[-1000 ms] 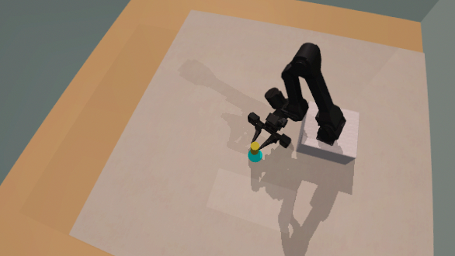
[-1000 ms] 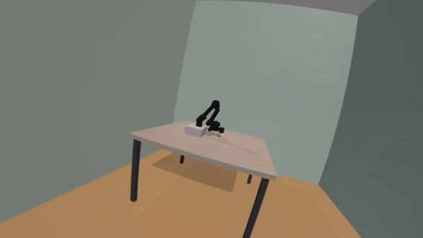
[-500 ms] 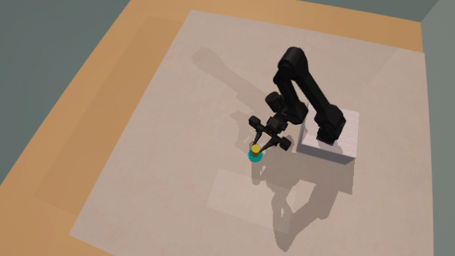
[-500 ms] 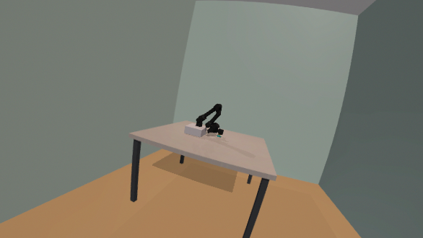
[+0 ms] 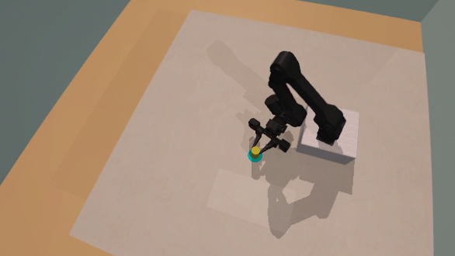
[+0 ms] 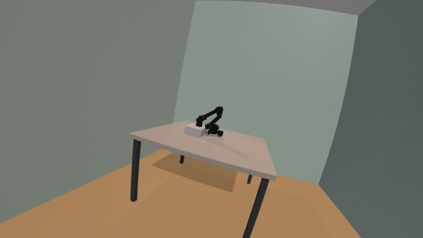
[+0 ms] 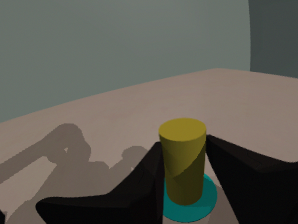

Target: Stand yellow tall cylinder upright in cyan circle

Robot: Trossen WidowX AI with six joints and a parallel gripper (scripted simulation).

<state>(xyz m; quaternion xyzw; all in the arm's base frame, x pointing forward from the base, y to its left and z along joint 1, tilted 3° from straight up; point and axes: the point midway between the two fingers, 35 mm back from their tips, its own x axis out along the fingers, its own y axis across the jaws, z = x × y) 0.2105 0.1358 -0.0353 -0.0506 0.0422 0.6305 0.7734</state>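
Right now the yellow tall cylinder is 20 mm below my gripper tip. Round my gripper tip: cyan circle: 60 mm below.
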